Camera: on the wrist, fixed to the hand. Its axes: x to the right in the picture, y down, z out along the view.
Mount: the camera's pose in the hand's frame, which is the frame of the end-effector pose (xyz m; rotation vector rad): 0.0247 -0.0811 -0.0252 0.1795 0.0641 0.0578
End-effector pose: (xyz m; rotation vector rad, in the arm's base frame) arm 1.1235 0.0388 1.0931 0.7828 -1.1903 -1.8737
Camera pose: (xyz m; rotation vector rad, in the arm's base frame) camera 1.1086 0.0283 1.0066 0.8894 -1.3393 -1.6991
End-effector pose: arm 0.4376 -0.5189 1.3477 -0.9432 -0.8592 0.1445
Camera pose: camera 0.4520 -0.5729 1.4163 -0.8005 -0.7472 0.2361
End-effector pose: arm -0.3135 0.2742 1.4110 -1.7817 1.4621 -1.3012
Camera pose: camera -0.2987 0.2808 1.4979 -1.5851 1.3729 -1.4239
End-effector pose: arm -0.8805 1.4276 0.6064 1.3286 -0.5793 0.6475
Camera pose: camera -0.8046 1.4453 0.5645 1.4568 -0.5183 0.8016
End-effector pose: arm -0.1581 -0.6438 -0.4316 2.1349 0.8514 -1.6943
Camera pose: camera -0.1840 -0.5594 -0.4374 2.3181 0.6695 -1.7407
